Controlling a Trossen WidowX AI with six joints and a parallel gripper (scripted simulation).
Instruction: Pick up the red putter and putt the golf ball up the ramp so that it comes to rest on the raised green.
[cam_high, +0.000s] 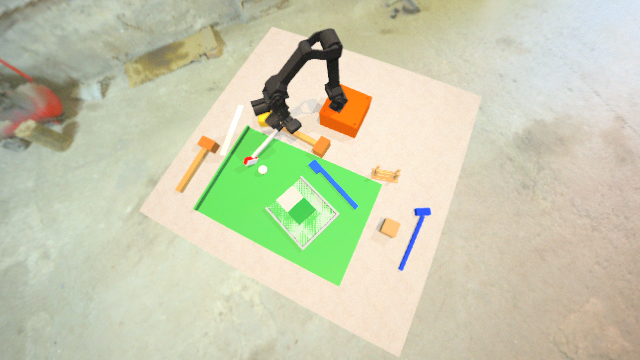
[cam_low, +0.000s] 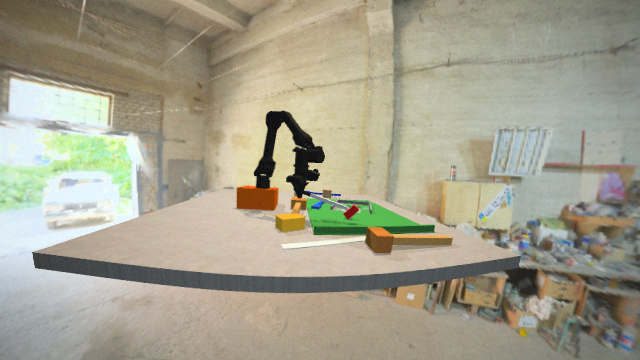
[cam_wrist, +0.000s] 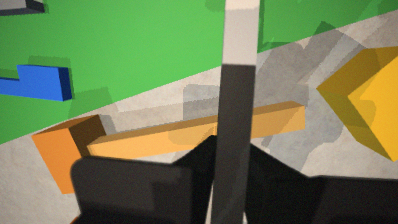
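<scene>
My gripper tip is 120 mm short of the red putter and 20 mm to the left of it. From my gripper tip the other things lie so: yellow block (20 mm behind, 160 mm to the right, 60 mm below); white golf ball (220 mm ahead, 10 mm to the left, 60 mm below); white stick (130 mm ahead, 280 mm to the right, 80 mm below).
</scene>
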